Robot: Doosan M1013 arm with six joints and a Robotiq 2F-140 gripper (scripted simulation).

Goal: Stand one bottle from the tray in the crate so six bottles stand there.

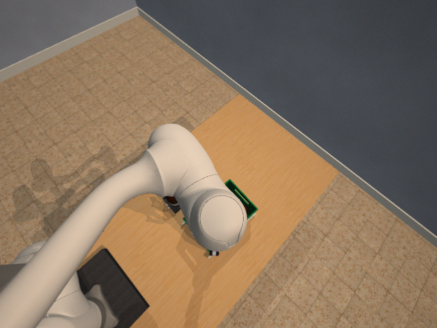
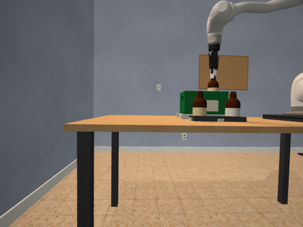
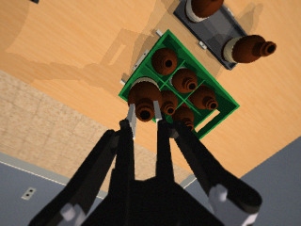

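My gripper is now 230 mm above the green crate, 90 mm short of it and 50 mm to the right of it.
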